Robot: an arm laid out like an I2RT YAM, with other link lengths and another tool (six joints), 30 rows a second.
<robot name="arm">
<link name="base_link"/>
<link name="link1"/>
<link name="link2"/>
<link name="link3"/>
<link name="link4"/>
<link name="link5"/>
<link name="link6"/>
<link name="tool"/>
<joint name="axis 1" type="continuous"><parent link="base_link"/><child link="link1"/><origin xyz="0 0 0.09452" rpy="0 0 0"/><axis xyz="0 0 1"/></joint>
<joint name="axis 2" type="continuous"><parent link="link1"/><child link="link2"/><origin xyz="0.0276 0.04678 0.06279" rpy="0 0 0"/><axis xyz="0 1 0"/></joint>
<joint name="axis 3" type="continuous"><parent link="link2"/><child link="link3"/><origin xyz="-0.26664 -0.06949 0" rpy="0 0 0"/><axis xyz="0 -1 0"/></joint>
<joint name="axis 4" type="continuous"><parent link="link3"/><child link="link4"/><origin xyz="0.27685 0.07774 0.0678" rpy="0 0 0"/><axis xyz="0 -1 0"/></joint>
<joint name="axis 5" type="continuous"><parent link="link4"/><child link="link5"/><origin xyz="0.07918 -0.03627 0.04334" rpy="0 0 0"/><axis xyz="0 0 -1"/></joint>
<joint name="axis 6" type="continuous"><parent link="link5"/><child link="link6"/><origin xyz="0.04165 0 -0.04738" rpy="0 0 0"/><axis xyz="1 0 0"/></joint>
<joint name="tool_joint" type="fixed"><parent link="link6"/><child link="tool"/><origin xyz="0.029 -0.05 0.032" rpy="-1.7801 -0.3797 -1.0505"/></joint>
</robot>
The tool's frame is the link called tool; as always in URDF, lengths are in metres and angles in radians. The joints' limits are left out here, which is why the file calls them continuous.
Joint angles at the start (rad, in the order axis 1, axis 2, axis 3, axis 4, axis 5, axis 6): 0.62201, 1.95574, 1.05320, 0.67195, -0.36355, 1.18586
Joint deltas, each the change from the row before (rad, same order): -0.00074, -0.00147, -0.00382, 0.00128, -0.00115, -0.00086; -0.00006, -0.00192, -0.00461, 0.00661, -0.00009, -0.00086; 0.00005, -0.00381, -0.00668, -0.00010, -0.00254, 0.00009; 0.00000, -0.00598, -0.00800, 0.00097, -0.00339, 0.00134; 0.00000, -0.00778, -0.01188, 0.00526, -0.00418, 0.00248; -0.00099, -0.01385, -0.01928, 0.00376, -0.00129, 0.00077; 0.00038, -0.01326, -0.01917, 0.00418, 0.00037, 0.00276; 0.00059, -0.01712, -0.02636, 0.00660, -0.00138, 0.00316; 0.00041, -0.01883, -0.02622, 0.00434, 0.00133, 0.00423
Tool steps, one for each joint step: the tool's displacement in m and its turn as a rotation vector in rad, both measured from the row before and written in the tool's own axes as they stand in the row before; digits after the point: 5 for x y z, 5 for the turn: 0.00010, 0.00047, -0.00089, -0.00102, 0.00033, 0.00017; -0.00046, 0.00009, -0.00049, 0.00132, -0.00253, -0.00322; -0.00039, 0.00128, -0.00119, -0.00284, 0.00001, 0.00277; -0.00103, 0.00104, -0.00124, -0.00190, -0.00180, 0.00293; -0.00139, 0.00140, -0.00169, -0.00090, -0.00378, 0.00279; -0.00201, 0.00178, -0.00370, -0.00041, 0.00077, 0.00201; -0.00207, 0.00237, -0.00339, 0.00047, 0.00113, 0.00349; -0.00255, 0.00362, -0.00457, -0.00096, 0.00032, 0.00501; -0.00283, 0.00331, -0.00488, 0.00117, 0.00266, 0.00532
